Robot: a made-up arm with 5 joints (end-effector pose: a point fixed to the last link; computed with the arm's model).
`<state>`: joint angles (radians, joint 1 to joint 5).
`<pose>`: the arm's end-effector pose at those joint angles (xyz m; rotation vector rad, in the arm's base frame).
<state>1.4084 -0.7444 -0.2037 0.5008 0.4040</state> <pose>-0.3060 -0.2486 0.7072 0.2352 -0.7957 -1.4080</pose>
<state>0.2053 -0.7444 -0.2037 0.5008 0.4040</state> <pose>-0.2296 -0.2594 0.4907 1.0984 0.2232 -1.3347</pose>
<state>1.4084 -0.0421 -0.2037 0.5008 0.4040</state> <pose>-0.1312 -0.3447 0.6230 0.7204 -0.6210 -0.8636</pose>
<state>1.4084 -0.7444 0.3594 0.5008 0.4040</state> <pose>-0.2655 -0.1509 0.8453 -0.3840 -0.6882 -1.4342</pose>
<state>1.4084 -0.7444 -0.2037 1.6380 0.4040</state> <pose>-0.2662 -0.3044 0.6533 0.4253 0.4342 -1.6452</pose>
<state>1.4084 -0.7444 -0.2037 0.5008 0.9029</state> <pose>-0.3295 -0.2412 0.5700 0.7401 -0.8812 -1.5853</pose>
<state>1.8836 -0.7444 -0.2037 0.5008 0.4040</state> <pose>-0.3325 -0.1748 0.7620 -0.1433 -1.1615 -1.3323</pose>
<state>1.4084 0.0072 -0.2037 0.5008 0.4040</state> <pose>-0.1167 -0.3462 0.6178 0.7512 -0.6070 -0.8235</pose>
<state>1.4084 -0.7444 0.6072 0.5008 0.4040</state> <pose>-0.2246 -0.1000 0.8869 -0.6543 -0.6273 -1.4193</pose>
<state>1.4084 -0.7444 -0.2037 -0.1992 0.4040</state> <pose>-0.3376 -0.2051 0.6934 0.0837 -1.4941 -1.0838</pose>
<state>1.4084 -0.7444 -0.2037 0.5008 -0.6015</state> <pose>-0.1344 -0.1357 0.8858 -0.6888 -0.5431 -0.9148</pose>
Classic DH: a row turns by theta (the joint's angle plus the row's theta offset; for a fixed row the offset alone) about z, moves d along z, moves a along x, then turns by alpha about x. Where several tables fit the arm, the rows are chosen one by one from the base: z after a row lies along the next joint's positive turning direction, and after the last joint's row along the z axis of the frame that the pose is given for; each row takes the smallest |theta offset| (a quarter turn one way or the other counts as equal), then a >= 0, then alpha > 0; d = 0 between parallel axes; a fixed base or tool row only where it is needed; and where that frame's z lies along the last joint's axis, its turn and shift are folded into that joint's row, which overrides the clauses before.
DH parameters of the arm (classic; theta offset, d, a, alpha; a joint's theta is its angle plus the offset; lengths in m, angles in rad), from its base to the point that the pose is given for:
base (fixed): -1.4694 0.6857 0.0587 1.9036
joint 1: 1.3978 0.0792 0.0298 2.1769
joint 2: -0.521 -0.0816 -0.0008 -2.3294
joint 3: -1.4982 -0.0642 0.0064 -1.5801
joint 4: 0.0245 -0.0355 -0.0148 -1.4816
joint 5: 1.5704 0.181 0.2068 2.3981
tool (fixed): 1.1456 0.2841 0 0

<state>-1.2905 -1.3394 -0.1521 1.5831 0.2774</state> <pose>-0.2320 -0.0853 0.3865 0.8419 2.3521 0.1442</pose>
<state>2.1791 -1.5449 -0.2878 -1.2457 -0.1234</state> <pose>-0.2428 0.1072 0.4579 2.2423 1.9752 -0.1427</pose>
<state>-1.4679 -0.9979 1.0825 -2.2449 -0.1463</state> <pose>-0.2051 -0.2598 0.5021 1.2012 -1.8686 -0.9637</pose>
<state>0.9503 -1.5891 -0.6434 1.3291 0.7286</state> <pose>-0.4177 -0.1030 0.5989 0.8933 0.1650 -2.3024</pose>
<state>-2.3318 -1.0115 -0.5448 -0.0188 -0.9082</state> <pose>-0.0451 -0.0187 0.4215 1.9356 1.0729 -0.0050</pose>
